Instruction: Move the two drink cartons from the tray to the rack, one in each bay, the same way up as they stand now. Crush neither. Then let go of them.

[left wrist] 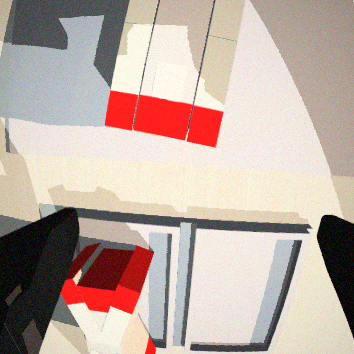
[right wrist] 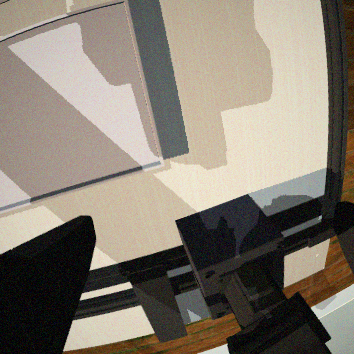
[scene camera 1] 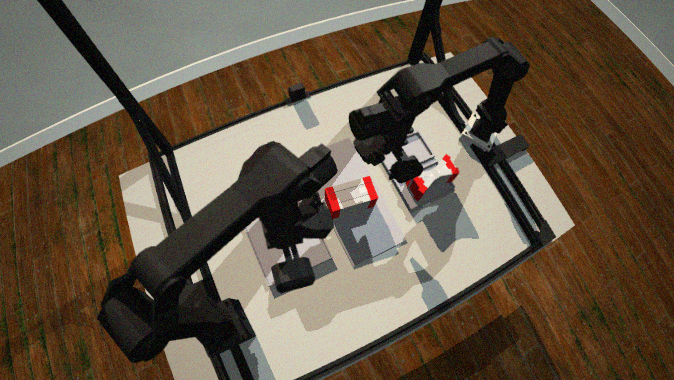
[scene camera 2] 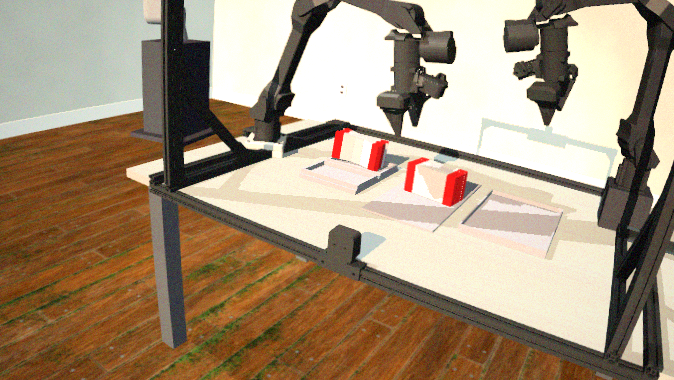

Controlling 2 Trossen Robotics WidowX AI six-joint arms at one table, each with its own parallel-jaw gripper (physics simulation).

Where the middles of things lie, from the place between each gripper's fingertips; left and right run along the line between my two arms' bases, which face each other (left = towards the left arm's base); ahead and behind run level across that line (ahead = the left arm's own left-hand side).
Right now my right hand is 210 mm above the shallow grey tray [scene camera 2: 518,223], 110 mm past it and 40 mm to the right of it. From my right hand the other things lie so: flat grey mat [scene camera 1: 364,234] 240 mm to the left, 210 mm below, 70 mm behind.
Now: left hand 14 cm above the flat grey mat, 7 cm to the left of it and 1 cm past it. From my left hand the other things lie so: shallow grey tray 27 cm to the right, 13 cm below, 5 cm behind.
